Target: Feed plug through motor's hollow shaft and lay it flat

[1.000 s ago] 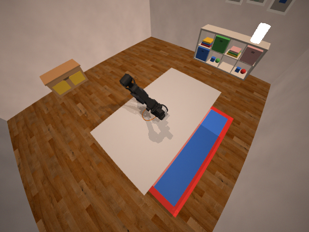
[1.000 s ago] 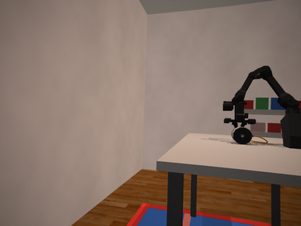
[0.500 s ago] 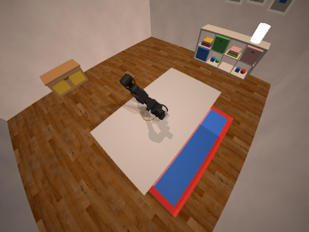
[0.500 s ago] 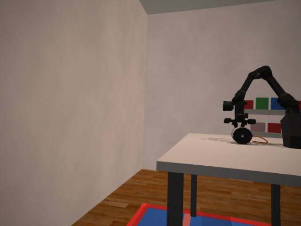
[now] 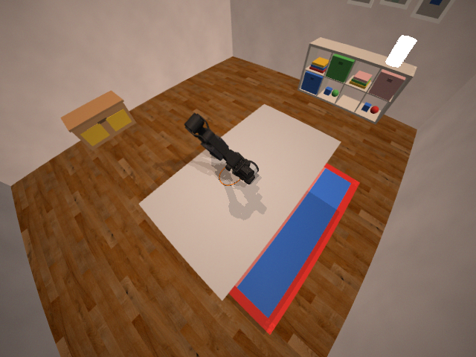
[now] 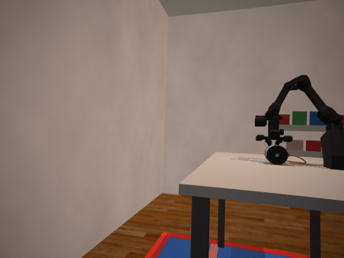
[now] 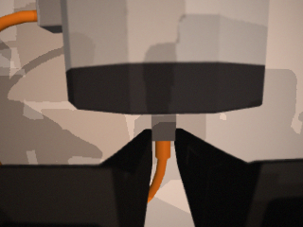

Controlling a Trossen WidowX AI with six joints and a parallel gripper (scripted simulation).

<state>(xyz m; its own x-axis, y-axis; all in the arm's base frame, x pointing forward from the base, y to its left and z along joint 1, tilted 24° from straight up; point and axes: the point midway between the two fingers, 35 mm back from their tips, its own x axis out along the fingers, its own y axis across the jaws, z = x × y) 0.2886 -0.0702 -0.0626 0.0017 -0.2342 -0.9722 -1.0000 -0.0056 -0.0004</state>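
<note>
My gripper is now 40 mm above the grey plug and 20 mm to the right of it.
</note>
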